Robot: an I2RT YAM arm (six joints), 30 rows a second.
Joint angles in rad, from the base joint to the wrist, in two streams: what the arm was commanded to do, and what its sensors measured. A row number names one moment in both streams.
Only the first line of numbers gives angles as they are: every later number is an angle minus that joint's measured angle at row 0.
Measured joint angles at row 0:
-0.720 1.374 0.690 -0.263 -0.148 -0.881
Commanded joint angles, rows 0 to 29:
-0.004 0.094 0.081 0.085 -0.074 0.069
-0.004 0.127 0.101 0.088 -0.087 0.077
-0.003 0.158 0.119 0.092 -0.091 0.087
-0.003 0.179 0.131 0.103 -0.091 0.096
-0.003 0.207 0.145 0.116 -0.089 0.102
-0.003 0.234 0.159 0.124 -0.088 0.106
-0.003 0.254 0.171 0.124 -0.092 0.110
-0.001 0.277 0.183 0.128 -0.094 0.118
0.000 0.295 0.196 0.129 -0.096 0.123
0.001 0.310 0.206 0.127 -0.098 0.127
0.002 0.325 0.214 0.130 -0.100 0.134
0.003 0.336 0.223 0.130 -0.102 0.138
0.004 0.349 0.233 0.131 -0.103 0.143
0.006 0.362 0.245 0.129 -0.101 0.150
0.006 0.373 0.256 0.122 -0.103 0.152
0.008 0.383 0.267 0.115 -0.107 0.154
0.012 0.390 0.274 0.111 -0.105 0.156
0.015 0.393 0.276 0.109 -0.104 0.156
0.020 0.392 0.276 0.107 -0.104 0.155
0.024 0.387 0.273 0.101 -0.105 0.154
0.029 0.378 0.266 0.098 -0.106 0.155
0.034 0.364 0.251 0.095 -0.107 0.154
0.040 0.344 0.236 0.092 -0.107 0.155
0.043 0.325 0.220 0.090 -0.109 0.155
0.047 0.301 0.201 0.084 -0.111 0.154
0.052 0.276 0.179 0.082 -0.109 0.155
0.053 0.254 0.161 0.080 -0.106 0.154
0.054 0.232 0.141 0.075 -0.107 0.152
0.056 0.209 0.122 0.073 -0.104 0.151
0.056 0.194 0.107 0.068 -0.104 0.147
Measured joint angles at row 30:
0.043 0.242 0.144 0.106 -0.067 0.154
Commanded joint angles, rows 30 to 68:
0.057 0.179 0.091 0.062 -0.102 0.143
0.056 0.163 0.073 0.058 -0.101 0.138
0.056 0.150 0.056 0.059 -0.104 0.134
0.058 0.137 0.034 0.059 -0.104 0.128
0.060 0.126 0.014 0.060 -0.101 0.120
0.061 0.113 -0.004 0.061 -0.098 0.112
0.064 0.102 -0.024 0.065 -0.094 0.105
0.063 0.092 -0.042 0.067 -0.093 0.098
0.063 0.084 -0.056 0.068 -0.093 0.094
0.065 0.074 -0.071 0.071 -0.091 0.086
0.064 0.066 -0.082 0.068 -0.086 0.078
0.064 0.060 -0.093 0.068 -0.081 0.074
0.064 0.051 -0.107 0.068 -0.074 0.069
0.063 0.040 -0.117 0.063 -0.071 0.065
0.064 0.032 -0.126 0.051 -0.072 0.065
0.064 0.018 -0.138 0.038 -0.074 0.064
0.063 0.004 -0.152 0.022 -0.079 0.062
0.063 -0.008 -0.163 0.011 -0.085 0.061
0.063 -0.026 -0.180 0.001 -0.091 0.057
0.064 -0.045 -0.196 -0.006 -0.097 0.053
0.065 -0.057 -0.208 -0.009 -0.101 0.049
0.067 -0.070 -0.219 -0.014 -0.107 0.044
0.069 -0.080 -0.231 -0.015 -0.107 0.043
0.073 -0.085 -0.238 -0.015 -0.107 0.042
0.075 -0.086 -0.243 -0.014 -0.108 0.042
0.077 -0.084 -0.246 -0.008 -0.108 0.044
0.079 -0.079 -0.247 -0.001 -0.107 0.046
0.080 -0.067 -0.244 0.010 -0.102 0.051
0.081 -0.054 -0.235 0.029 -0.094 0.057
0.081 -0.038 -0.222 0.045 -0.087 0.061
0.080 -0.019 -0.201 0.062 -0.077 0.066
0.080 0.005 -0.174 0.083 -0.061 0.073
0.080 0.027 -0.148 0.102 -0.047 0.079
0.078 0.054 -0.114 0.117 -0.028 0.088
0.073 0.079 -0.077 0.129 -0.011 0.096
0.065 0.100 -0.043 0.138 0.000 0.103
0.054 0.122 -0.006 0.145 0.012 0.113
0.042 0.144 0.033 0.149 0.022 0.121
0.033 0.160 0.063 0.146 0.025 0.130
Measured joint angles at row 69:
0.059 0.127 -0.016 0.234 -0.029 0.097
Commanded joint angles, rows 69 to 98:
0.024 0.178 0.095 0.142 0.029 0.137
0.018 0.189 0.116 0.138 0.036 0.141
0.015 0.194 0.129 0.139 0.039 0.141
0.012 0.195 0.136 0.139 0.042 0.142
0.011 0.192 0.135 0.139 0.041 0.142
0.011 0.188 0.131 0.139 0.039 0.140
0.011 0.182 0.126 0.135 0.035 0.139
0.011 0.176 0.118 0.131 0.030 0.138
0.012 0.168 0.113 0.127 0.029 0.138
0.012 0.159 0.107 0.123 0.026 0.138
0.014 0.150 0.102 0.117 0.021 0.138
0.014 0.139 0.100 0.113 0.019 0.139
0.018 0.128 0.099 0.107 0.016 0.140
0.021 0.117 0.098 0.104 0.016 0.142
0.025 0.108 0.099 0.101 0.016 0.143
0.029 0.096 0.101 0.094 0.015 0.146
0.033 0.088 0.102 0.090 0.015 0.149
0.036 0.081 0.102 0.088 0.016 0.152
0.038 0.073 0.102 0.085 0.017 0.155
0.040 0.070 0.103 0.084 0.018 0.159
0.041 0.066 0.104 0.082 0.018 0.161
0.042 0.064 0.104 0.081 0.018 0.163
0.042 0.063 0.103 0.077 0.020 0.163
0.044 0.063 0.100 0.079 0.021 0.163
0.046 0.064 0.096 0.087 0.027 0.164
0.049 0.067 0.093 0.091 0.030 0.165
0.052 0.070 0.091 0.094 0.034 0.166
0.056 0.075 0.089 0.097 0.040 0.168
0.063 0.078 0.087 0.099 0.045 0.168
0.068 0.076 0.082 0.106 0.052 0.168
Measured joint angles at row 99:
0.058 0.085 0.086 0.074 0.026 0.153
